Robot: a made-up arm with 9 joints. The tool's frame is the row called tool.
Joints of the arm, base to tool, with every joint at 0 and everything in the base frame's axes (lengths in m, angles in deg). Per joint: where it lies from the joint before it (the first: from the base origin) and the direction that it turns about. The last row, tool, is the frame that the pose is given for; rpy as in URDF.
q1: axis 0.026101 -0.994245 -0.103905 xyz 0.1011 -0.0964 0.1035
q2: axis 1 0 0 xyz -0.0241 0.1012 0.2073
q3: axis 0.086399 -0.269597 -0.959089 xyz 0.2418 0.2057 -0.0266
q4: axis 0 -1 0 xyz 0.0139 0.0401 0.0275
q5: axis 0 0 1 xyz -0.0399 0.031 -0.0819
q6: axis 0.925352 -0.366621 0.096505 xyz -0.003 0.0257 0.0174
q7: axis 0 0 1 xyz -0.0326 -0.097 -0.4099
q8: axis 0 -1 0 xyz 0.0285 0.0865 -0.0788
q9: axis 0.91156 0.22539 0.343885 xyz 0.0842 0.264 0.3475
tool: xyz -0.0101 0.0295 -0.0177 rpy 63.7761 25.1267 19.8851
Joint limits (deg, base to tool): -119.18..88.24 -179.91..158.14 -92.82..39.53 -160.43..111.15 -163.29..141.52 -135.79..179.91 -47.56..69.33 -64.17..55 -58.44..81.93
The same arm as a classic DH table. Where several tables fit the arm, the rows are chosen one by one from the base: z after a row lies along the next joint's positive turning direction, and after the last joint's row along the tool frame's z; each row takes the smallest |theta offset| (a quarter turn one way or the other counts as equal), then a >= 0, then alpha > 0; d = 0 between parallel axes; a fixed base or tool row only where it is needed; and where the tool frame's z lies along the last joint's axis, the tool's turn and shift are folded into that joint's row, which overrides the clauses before.
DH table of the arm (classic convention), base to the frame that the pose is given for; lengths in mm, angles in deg. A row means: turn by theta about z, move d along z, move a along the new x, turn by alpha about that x. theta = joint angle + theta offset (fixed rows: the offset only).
base (fixed): a 98.5; alpha 95.96; d 113.8; theta offset 1.5
q1: a -195.7; alpha -88.5; d -22.7; theta offset -89.84
q2: a 205.2; alpha 85.04; d 223.5; theta offset 68.33
q3: a -16.3; alpha 74.36; d -57.3; theta offset -88.61
q4: a 39.9; alpha 90; d -63.8; theta offset -5.15
q5: a -22.8; alpha -84.46; d -63.3; theta offset 68.39
q6: a 102.2; alpha 84.46; d -6.9; theta offset 0
q7: a -28.5; alpha -90; d -489.2; theta offset -68.39
q8: a 295.4; alpha 103.03; d -303.9; theta offset -69.33
q9: a -5.5; alpha -66.37; d 213.1; theta offset -12.89
tool (fixed): a 0; alpha 0; d -37.5; theta offset -130.23
Joint limits (deg, base to tool): -119.18..88.24 -179.91..158.14 -92.82..39.53 -160.43..111.15 -163.29..141.52 -135.79..179.91 -47.56..69.33 -64.17..55 -58.44..81.93

